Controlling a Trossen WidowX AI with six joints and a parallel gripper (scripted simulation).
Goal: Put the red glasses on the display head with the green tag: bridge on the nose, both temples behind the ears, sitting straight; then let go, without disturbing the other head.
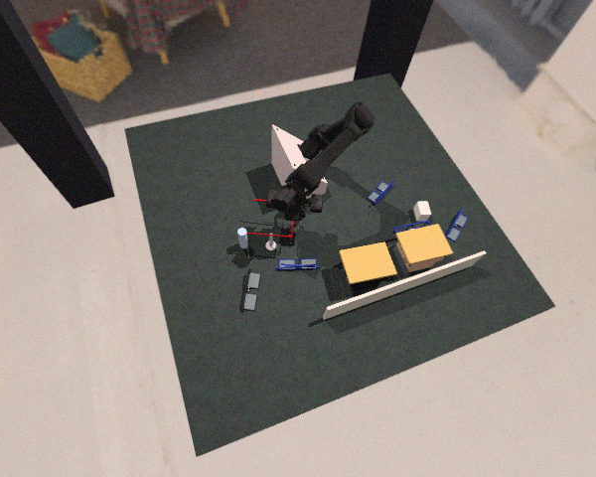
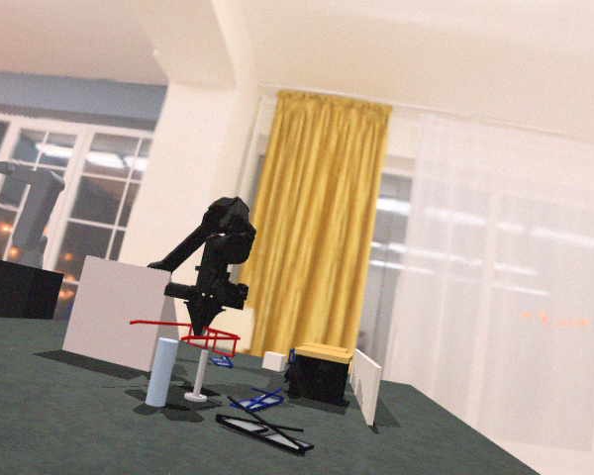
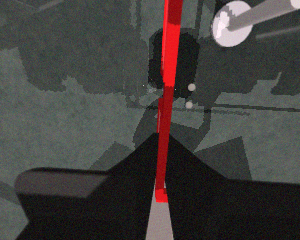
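The white peg lies 10 cm to the right of my gripper tip, 7 cm below it and 4 cm ahead of it. Round my gripper tip: white cube 49 cm to the left, 14 cm ahead, 7 cm below; pale blue cylinder 19 cm to the right, 4 cm below; long white board 38 cm ahead, 25 cm to the left, 4 cm below.
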